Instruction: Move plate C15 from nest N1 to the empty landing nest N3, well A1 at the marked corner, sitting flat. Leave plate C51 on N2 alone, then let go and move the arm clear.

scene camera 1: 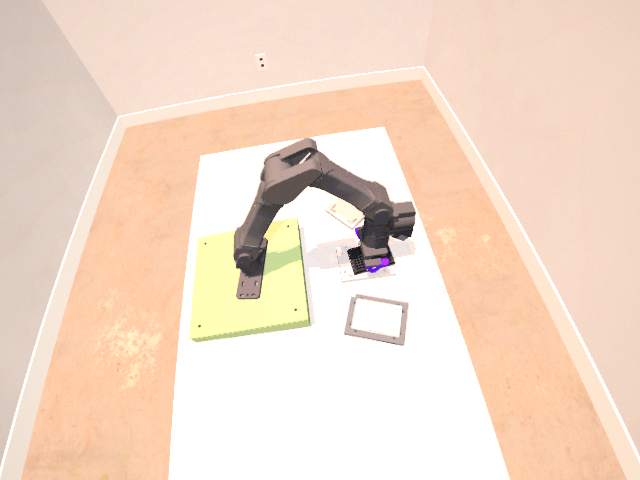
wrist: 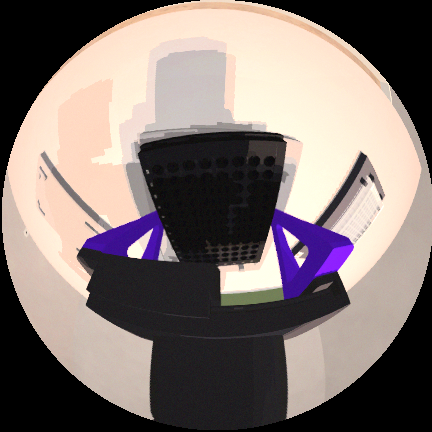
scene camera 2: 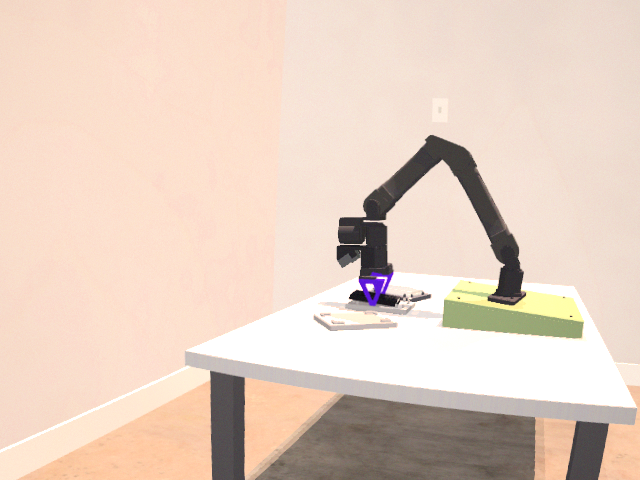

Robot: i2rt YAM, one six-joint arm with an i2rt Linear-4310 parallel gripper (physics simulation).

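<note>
A black well plate (scene camera 1: 355, 260) (scene camera 2: 390, 298) (wrist: 215, 190) lies on the pale middle nest (scene camera 1: 342, 271) (scene camera 2: 382, 308). My gripper (scene camera 1: 368, 253) (scene camera 2: 376, 298) (wrist: 217, 214) points down over it and is open, with one purple finger along each long side of the plate. A white plate (scene camera 1: 376, 316) (wrist: 362, 207) lies on a grey nest (scene camera 1: 350, 320) nearer the front in scene camera 1. A cream nest (scene camera 1: 345, 212) (scene camera 2: 356, 321) with raised corner pieces is empty, on the other side. Labels and the A1 mark are not readable. I cannot tell whether the black plate is fully flat.
The arm's base is bolted to a yellow-green block (scene camera 1: 279, 310) (scene camera 2: 511, 320) on the white table (scene camera 1: 320, 413) (scene camera 2: 413, 372). The forearm passes above and close by the cream nest in scene camera 1. The two other nests flank the middle one.
</note>
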